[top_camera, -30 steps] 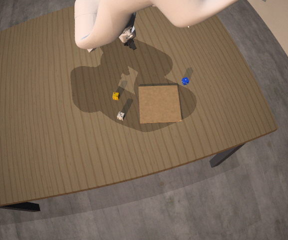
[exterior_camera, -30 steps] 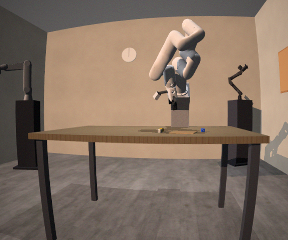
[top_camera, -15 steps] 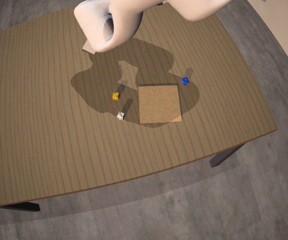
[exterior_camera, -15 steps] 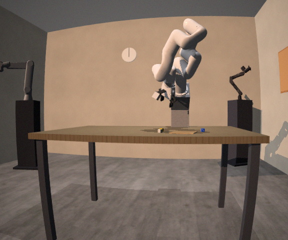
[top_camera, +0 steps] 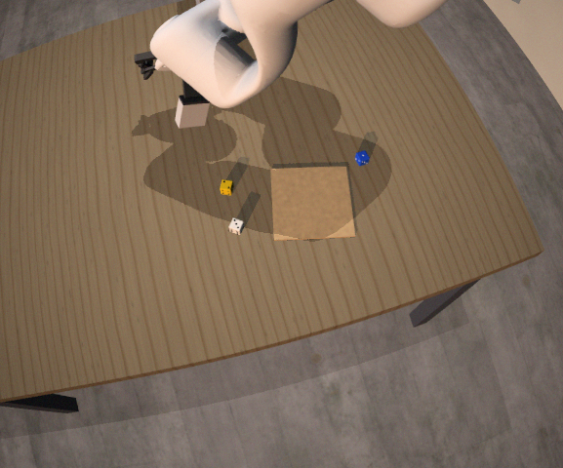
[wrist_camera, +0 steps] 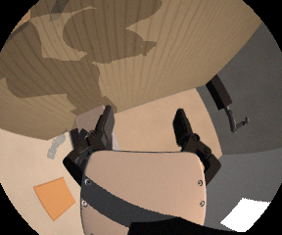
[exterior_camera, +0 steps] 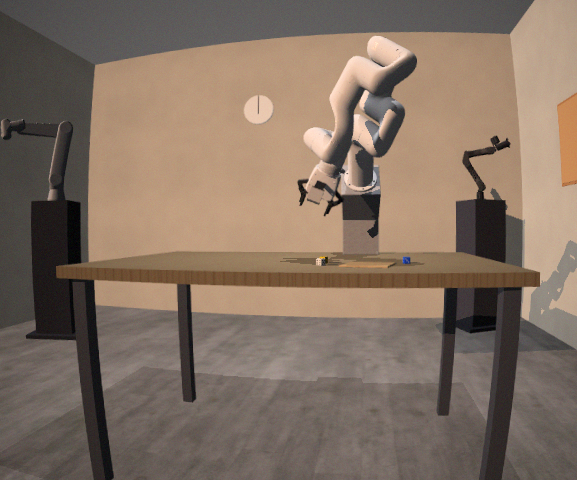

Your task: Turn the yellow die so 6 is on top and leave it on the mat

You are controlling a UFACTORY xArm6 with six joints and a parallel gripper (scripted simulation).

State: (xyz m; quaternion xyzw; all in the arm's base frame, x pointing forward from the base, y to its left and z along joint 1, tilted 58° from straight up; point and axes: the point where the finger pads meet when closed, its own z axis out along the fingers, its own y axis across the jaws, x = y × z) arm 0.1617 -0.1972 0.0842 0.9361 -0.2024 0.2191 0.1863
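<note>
My hand is 17 cm short of the yellow die, 17 cm above it and 1 cm to the left of it. Round my hand: white die (25 cm ahead, 17 cm below, 3 cm to the right); tan mat (28 cm ahead, 18 cm below, 10 cm to the left); blue die (26 cm ahead, 23 cm to the left, 17 cm below).
</note>
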